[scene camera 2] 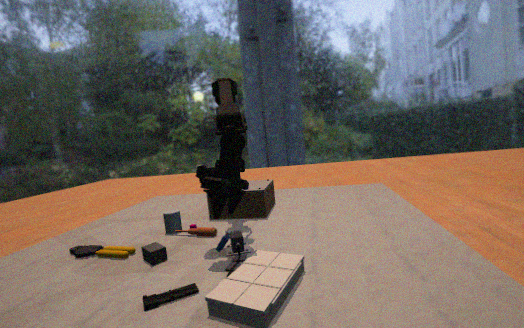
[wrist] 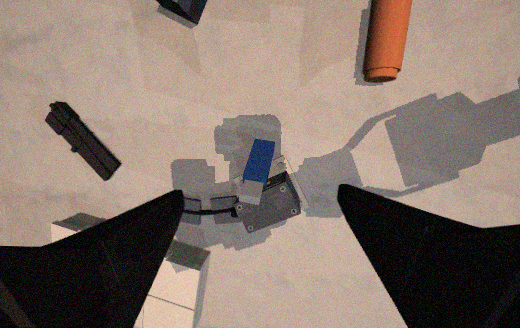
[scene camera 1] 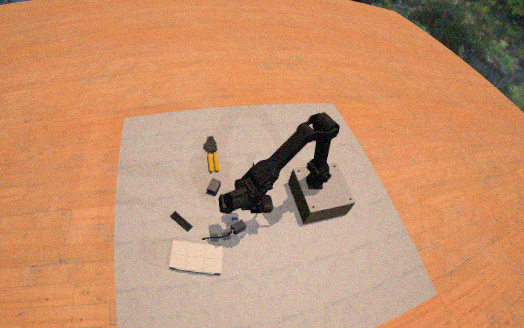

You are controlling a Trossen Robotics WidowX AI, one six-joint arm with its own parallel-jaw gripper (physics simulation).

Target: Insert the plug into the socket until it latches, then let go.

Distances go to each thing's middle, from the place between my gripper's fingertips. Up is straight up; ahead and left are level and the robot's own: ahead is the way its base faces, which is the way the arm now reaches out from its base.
Labels:
The blue plug (wrist: 255, 176) is 60 mm below my hand and 10 mm ahead of it. The rest, counted from my hand: orange-handled screwdriver (wrist: 386, 36) (160 mm to the right, 80 mm below, 70 mm behind); tiled block (scene camera 2: 263, 282) (160 mm to the left, 160 mm ahead, 70 mm below); socket (wrist: 282, 198) (70 mm below, 30 mm to the left).

